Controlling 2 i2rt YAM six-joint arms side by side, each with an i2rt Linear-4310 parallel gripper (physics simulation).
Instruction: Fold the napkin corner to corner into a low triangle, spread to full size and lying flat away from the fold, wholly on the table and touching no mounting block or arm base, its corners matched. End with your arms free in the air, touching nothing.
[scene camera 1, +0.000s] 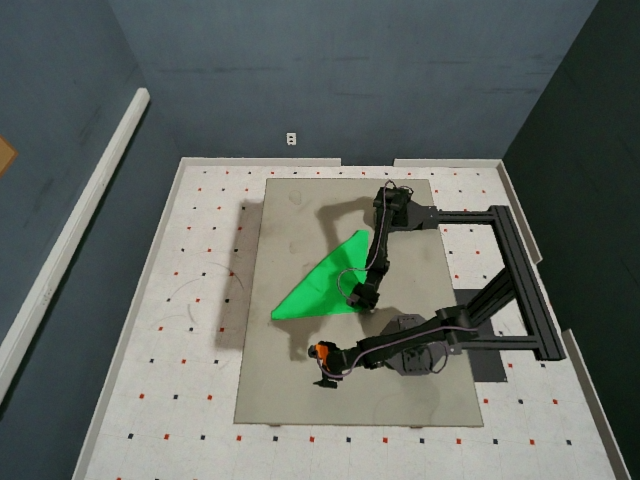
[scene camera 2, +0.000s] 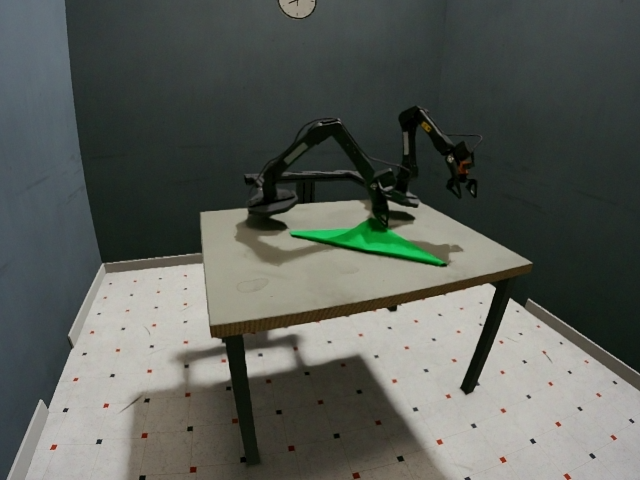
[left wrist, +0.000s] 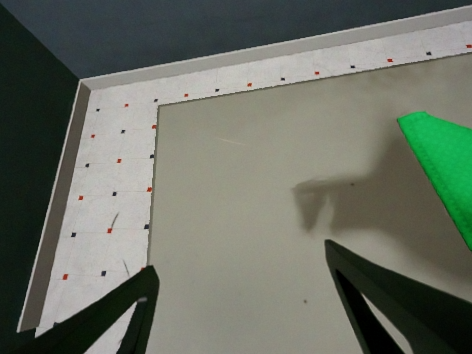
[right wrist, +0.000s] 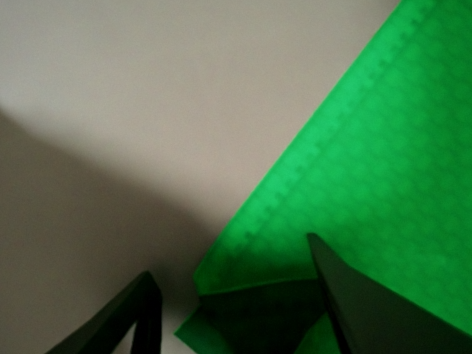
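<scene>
The green napkin (scene camera 1: 315, 289) (scene camera 2: 382, 241) (left wrist: 450, 165) (right wrist: 380, 175) lies as a triangle on the table (scene camera 1: 289, 392) (scene camera 2: 289, 294), its long fold away from the arm bases. Its sheet rises slightly towards the corner at my right gripper. My right gripper (scene camera 2: 383, 225) (right wrist: 230, 264) is open low over that corner; in the right wrist view, a curled upper edge shows a dark gap, with another green corner tip beneath it. Whether a finger touches the cloth is unclear. My left gripper (scene camera 1: 316, 367) (scene camera 2: 466, 196) (left wrist: 237, 261) is open and empty in the air, clear of the napkin.
In scene camera 1, the left arm's dark mounting block (scene camera 1: 410, 367) stands below and right of the napkin, and the right arm's base (scene camera 1: 424, 219) stands above and right. A black frame (scene camera 1: 522, 279) joins them beyond the table's right edge.
</scene>
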